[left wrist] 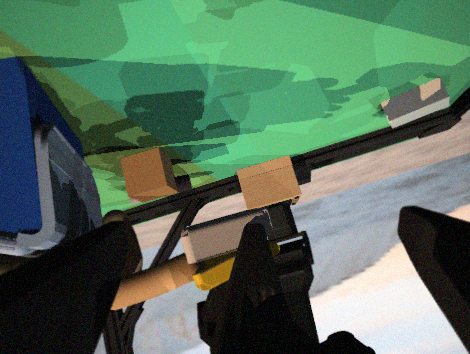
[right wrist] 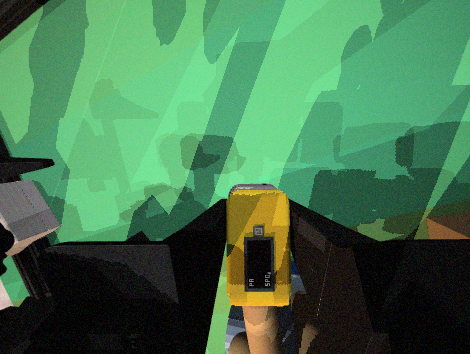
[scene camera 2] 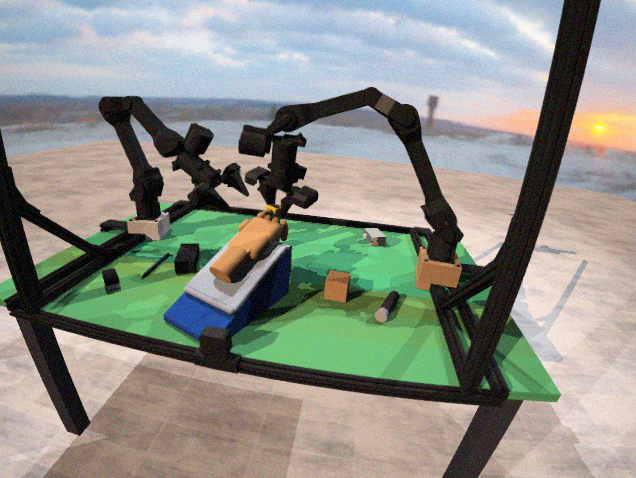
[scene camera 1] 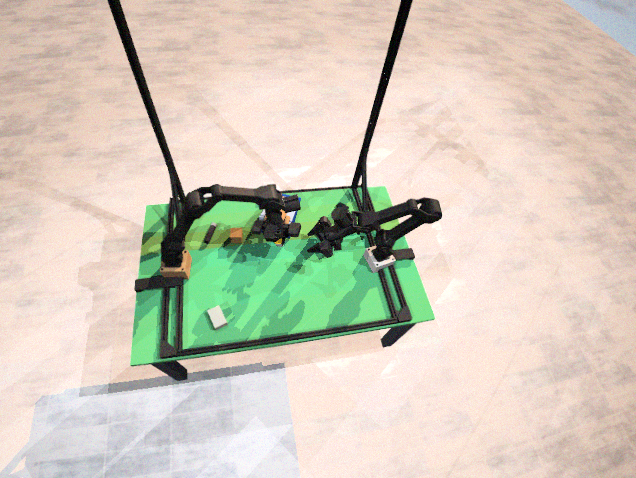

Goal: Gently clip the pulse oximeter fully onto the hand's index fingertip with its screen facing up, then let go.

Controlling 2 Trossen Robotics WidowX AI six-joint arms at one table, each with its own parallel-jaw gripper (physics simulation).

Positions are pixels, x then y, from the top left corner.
Labels:
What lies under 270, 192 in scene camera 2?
The right gripper.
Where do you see a small pale block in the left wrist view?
At 432, 96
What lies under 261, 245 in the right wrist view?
A pulse oximeter.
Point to a blue and grey pad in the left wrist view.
56, 198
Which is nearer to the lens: the pulse oximeter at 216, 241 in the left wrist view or the tan cube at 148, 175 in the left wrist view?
The pulse oximeter.

